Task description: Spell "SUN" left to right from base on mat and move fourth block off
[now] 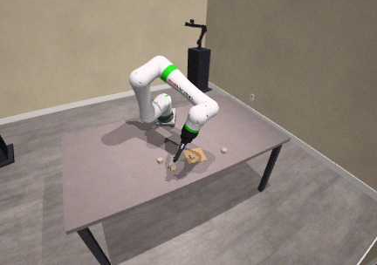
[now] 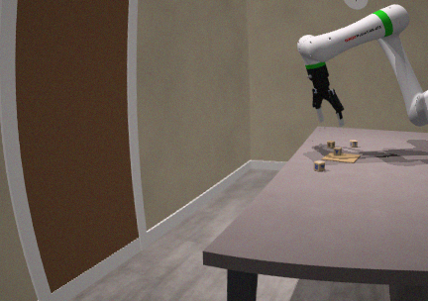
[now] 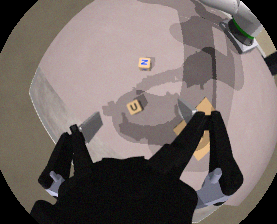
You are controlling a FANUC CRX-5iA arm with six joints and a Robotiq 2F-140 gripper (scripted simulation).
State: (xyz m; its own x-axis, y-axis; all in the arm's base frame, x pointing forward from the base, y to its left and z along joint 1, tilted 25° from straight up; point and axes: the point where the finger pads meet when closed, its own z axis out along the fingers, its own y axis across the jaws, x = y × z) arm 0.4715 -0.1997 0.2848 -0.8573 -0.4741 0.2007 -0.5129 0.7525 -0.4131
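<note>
Right now the tan mat is 180 mm to the left of my hand, 120 mm below it and 30 mm behind it. Also, from my hand: tan letter block (110 mm below, 30 mm to the right, 10 mm behind).
</note>
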